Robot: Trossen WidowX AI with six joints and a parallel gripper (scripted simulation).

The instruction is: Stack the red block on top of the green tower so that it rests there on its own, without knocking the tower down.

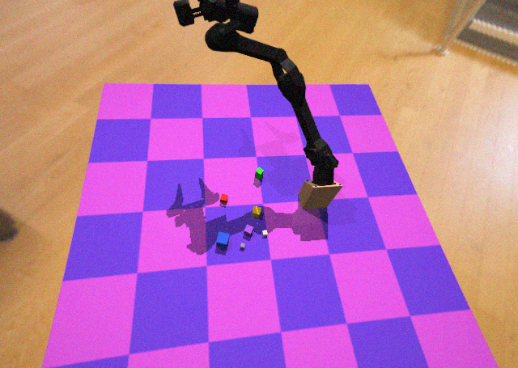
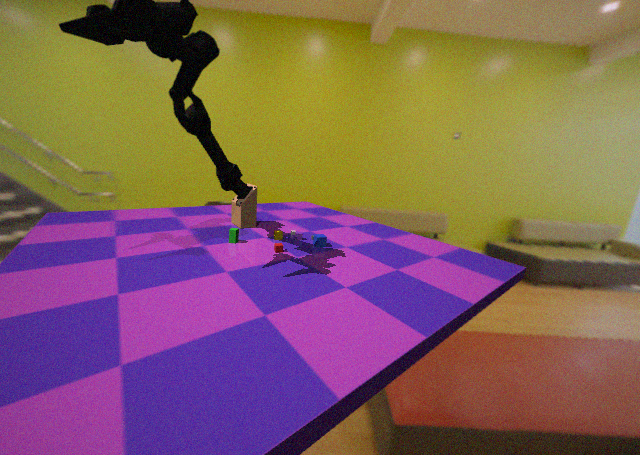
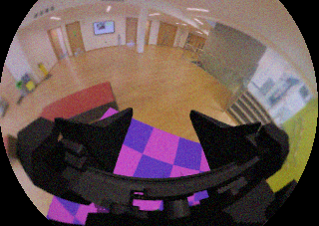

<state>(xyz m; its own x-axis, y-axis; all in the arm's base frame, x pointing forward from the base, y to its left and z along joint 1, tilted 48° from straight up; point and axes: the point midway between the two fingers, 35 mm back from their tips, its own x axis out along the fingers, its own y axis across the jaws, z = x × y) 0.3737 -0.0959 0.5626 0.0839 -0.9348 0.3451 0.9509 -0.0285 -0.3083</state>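
Right now the red block is 47 cm below my gripper tip, 44 cm to the left of it and 1 cm ahead of it. The rest, counted from my gripper tip: purple block: 58 cm to the left, 47 cm below, 5 cm behind; then yellow block: 52 cm to the left, 47 cm below, 10 cm behind; then blue block: 60 cm to the left, 46 cm below, 4 cm ahead.
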